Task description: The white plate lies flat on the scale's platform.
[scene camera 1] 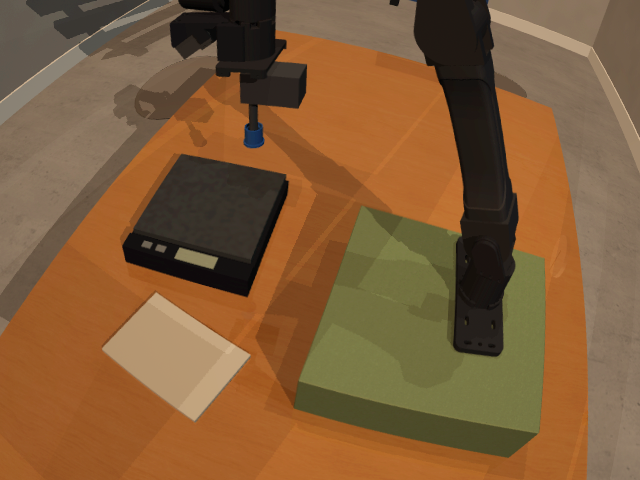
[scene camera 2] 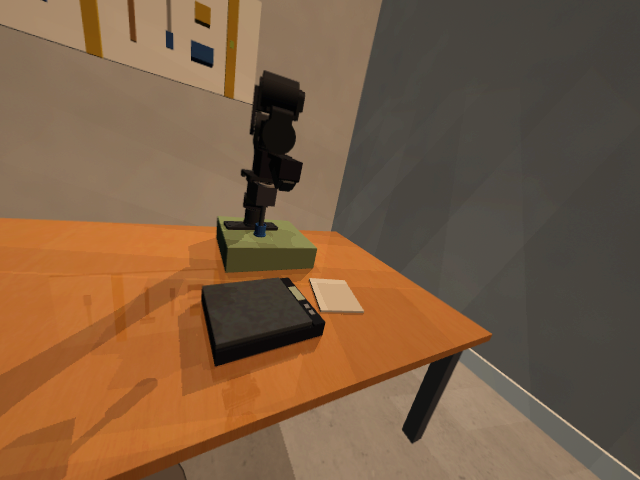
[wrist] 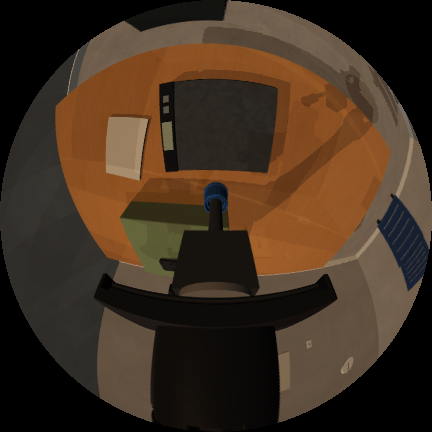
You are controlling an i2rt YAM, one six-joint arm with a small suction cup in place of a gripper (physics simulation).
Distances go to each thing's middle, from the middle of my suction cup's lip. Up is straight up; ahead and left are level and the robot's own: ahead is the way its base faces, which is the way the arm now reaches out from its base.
Scene:
My suction cup is now 70 mm short of the black scale (scene camera 1: 209,222) and 180 mm above it. The rest, counted from my suction cup: white plate (scene camera 1: 185,363): 50 mm ahead, 250 mm to the left, 190 mm below.

